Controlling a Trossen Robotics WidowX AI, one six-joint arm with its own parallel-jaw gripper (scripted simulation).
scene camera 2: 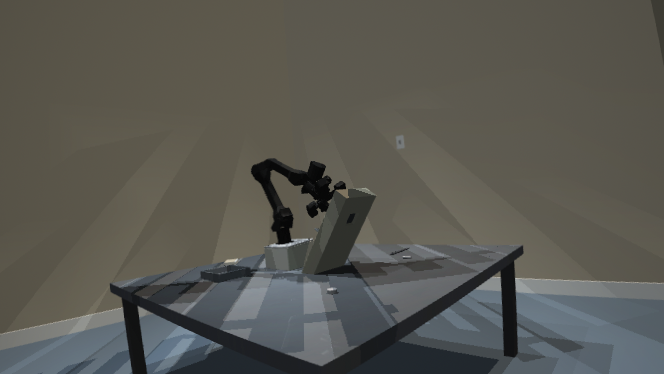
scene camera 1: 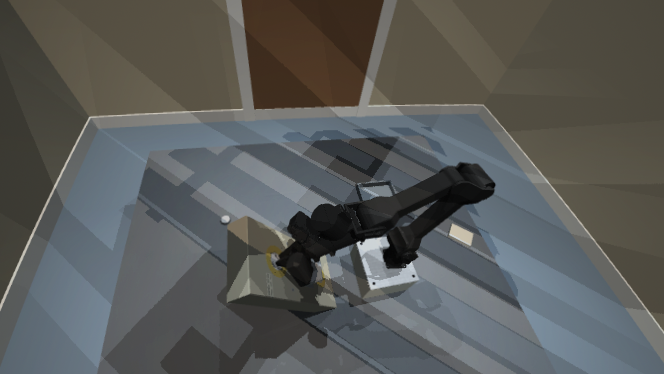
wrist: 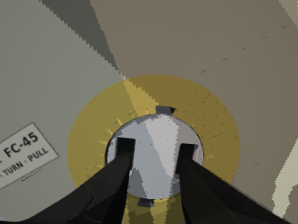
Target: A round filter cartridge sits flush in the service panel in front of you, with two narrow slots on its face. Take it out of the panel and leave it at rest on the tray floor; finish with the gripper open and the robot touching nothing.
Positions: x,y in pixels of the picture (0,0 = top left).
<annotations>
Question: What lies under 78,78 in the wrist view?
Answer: A beige service panel.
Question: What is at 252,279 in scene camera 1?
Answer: A beige service panel.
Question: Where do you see a beige service panel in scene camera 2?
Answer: At 348,209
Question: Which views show my gripper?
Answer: Scene camera 2, scene camera 1 and the wrist view: all of them.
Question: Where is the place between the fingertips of my gripper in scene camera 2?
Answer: At 340,210
</annotations>
